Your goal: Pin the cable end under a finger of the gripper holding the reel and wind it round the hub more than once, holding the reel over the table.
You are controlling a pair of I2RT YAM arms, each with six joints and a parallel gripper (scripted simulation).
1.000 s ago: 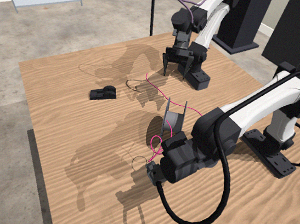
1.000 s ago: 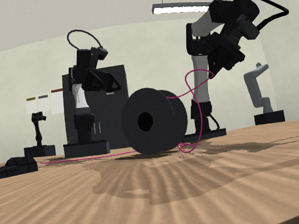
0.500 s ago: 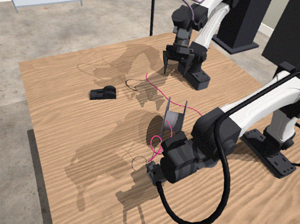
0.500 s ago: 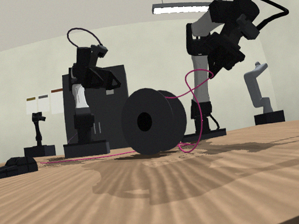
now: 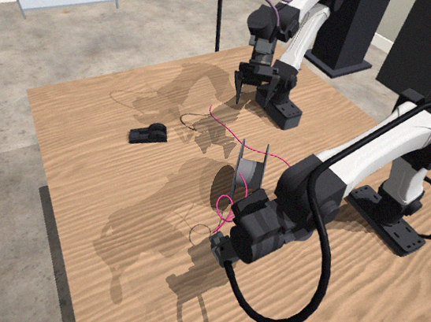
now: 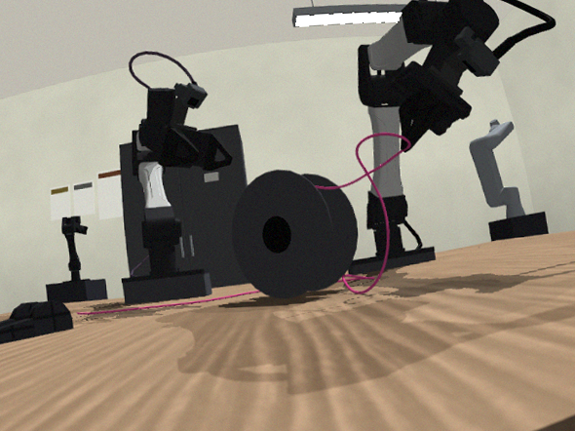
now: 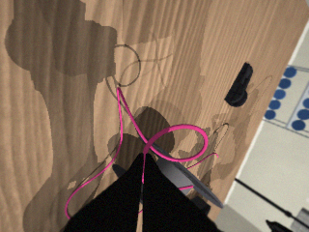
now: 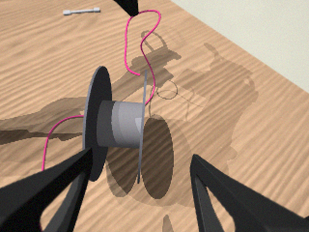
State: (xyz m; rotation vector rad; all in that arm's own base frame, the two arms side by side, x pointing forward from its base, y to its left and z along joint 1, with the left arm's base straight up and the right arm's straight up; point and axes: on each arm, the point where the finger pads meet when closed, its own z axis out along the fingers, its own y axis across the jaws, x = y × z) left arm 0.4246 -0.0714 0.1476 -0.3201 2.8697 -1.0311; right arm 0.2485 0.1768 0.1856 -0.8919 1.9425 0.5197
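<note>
Now: right hand 50 mm short of the dark grey reel, 110 mm to the right of it and 140 mm above it. Round my right hand: small grey tool: 200 mm ahead, 590 mm to the left, 230 mm below; small black device: 220 mm ahead, 230 mm to the right, 220 mm below.
The dark grey reel lies 150 mm to the right of my left hand, 130 mm behind it and 80 mm below it. Also, from my left hand: small grey tool 330 mm to the left, 160 mm below, 30 mm ahead; small black device 490 mm to the right, 150 mm below, 50 mm ahead.
</note>
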